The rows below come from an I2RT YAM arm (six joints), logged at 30 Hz.
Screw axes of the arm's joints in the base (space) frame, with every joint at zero. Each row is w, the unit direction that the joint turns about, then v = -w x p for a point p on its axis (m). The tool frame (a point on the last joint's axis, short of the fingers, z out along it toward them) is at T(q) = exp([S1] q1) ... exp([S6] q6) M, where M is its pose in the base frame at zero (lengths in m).
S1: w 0 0 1 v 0 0 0
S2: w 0 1 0 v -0.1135 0 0.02
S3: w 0 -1 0 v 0.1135 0 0.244
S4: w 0 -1 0 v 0.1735 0 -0.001
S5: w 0 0 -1 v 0 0.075 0
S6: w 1 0 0 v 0 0.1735 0
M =
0 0 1 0.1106
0 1 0 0
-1 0 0 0.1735
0 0 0 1
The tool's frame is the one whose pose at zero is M.
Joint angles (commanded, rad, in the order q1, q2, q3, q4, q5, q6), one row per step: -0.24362 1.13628 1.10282 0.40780 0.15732 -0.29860; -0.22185 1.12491 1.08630 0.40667 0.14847 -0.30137; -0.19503 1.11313 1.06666 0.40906 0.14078 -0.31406; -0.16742 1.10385 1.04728 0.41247 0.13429 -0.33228; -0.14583 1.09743 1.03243 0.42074 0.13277 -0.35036; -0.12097 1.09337 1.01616 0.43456 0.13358 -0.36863; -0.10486 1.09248 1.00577 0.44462 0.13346 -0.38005; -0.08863 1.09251 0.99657 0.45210 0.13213 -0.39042; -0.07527 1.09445 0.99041 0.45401 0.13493 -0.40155; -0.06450 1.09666 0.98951 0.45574 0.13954 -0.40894; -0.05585 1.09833 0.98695 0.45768 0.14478 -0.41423; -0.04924 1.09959 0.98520 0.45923 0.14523 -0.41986; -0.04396 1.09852 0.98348 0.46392 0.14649 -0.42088; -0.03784 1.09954 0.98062 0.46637 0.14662 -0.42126; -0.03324 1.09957 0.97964 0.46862 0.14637 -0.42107
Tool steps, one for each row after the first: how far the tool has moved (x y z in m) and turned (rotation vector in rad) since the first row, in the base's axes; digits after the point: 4 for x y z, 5 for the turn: -0.0006 0.0062 -0.0032 -0.00406 0.00785 0.02902; -0.0011 0.0136 -0.0070 -0.01668 0.01811 0.05851; -0.0011 0.0209 -0.0113 -0.03377 0.03088 0.08580; -0.0013 0.0264 -0.0142 -0.05051 0.03655 0.10240; -0.0008 0.0326 -0.0175 -0.06711 0.03998 0.11996; -0.0001 0.0366 -0.0199 -0.07769 0.04235 0.13208; 0.0008 0.0406 -0.0224 -0.08745 0.04654 0.14592; 0.0020 0.0438 -0.0248 -0.09572 0.05527 0.15301; 0.0029 0.0463 -0.0255 -0.10073 0.05823 0.15694; 0.0037 0.0482 -0.0266 -0.10348 0.06158 0.15896; 0.0042 0.0499 -0.0274 -0.10837 0.06429 0.16324; 0.0039 0.0512 -0.0272 -0.10951 0.06030 0.16675; 0.0045 0.0527 -0.0282 -0.10982 0.06149 0.17269; 0.0045 0.0539 -0.0284 -0.11004 0.05996 0.17751
